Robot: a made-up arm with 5 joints.
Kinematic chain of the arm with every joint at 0, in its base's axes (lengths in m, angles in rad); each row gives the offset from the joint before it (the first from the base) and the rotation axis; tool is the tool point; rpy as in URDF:
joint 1: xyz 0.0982 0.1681 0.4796 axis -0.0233 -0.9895 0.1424
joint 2: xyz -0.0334 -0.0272 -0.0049 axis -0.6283 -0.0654 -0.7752
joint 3: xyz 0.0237 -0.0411 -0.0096 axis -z
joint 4: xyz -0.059 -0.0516 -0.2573 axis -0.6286 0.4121 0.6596
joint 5: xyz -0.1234 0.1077 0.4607 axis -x
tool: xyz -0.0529 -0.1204 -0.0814 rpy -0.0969 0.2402 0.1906
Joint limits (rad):
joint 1: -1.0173..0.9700
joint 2: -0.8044..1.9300
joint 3: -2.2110..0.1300
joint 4: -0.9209..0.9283
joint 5: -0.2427..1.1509
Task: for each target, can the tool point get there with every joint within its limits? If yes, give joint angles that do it. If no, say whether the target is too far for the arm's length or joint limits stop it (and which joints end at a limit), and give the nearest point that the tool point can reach.
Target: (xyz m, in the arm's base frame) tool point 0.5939 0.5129 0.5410
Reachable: no: joint limits stop it (at a limit: joint 1, joint 2, joint 5) | nearest point 0.3441 0.3397 0.6277 | short by 0.316 m
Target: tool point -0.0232 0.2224 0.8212
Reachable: yes | joints -0.4925 1.5169 -1.0617 -0.2265 0.1595
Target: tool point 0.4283 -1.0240 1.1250
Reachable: no: too far | nearest point 0.2254 -0.3222 0.7521 | short by 0.820 m
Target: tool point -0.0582 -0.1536 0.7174
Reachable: yes | joints 0.2212 1.0442 -1.8428 -0.6287 -0.0103
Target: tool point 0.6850 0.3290 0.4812
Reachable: no: joint limits stop it (at a limit: joint 2, joint 3, joint 4) | nearest point 0.5839 0.1509 0.5027 | short by 0.206 m
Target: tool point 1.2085 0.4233 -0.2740
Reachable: no: too far | nearest point 0.5293 0.0834 0.2106 | short by 0.901 m
